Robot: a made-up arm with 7 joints.
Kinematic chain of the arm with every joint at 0, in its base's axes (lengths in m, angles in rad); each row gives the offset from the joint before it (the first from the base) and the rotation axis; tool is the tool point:
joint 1: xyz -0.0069 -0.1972 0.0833 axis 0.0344 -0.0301 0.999
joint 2: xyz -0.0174 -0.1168 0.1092 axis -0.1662 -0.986 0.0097
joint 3: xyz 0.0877 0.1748 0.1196 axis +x
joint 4: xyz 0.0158 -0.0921 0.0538 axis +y
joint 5: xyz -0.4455 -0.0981 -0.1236 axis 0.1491 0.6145 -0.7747
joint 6: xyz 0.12 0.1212 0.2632 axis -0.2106 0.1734 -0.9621
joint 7: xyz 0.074 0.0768 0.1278 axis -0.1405 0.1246 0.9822
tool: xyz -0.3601 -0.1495 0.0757
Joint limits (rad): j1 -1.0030..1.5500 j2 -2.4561..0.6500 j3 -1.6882..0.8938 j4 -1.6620..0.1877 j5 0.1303..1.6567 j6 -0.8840..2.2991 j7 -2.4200..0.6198
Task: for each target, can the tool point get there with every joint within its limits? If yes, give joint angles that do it. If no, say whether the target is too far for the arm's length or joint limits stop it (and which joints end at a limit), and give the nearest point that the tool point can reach.
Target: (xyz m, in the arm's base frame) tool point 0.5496 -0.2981 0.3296
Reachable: yes | joints 0.6601 -2.2160 0.0409 -0.3823 0.6825 -0.5771 -0.0007
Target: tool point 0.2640 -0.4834 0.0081
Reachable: yes | joints 0.2970 -1.0277 0.6467 -1.4808 0.5879 1.7279 -1.6241
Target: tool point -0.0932 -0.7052 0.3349
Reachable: yes | joints 0.6883 -0.1643 -0.2079 -0.9358 0.3349 -0.5687 0.2630
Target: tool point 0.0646 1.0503 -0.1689
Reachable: no: joint limits stop it (at a limit: joint 1, joint 3, joint 4, joint 5, joint 7) | nearest point 0.0832 0.8437 -0.1113 | short by 0.215 m
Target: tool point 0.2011 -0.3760 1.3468
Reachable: no: joint limits stop it (at a limit: joint 3, joint 4, joint 5, joint 7) | nearest point 0.1874 -0.3642 1.2699 | short by 0.079 m
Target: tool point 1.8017 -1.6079 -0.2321
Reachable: no: too far | nearest point 0.8544 -0.8692 -0.0100 | short by 1.222 m
